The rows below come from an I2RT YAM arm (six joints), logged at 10 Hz.
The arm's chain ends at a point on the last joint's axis. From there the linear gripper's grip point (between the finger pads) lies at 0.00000 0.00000 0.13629 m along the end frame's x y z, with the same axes.
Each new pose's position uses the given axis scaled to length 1; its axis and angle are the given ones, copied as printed.
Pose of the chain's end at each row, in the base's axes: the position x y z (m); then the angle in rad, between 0 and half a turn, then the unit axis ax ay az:
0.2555 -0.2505 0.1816 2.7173 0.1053 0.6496 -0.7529
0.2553 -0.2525 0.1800 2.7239 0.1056 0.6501 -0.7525
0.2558 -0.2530 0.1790 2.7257 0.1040 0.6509 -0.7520
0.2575 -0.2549 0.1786 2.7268 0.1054 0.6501 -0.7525
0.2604 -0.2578 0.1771 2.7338 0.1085 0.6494 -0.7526
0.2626 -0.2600 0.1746 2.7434 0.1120 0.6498 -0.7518
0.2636 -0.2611 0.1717 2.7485 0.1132 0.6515 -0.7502
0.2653 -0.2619 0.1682 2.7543 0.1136 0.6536 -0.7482
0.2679 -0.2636 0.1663 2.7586 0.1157 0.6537 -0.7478
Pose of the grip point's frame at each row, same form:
0.2713 -0.3838 0.2051 2.7173 0.1053 0.6496 -0.7529
0.2705 -0.3859 0.2031 2.7239 0.1056 0.6501 -0.7525
0.2712 -0.3865 0.2019 2.7257 0.1040 0.6509 -0.7520
0.2725 -0.3884 0.2017 2.7268 0.1054 0.6501 -0.7525
0.2742 -0.3914 0.2001 2.7338 0.1085 0.6494 -0.7526
0.2749 -0.3939 0.1970 2.7434 0.1120 0.6498 -0.7518
0.2753 -0.3951 0.1934 2.7485 0.1132 0.6515 -0.7502
0.2766 -0.3961 0.1890 2.7543 0.1136 0.6536 -0.7482
0.2785 -0.3979 0.1868 2.7586 0.1157 0.6537 -0.7478

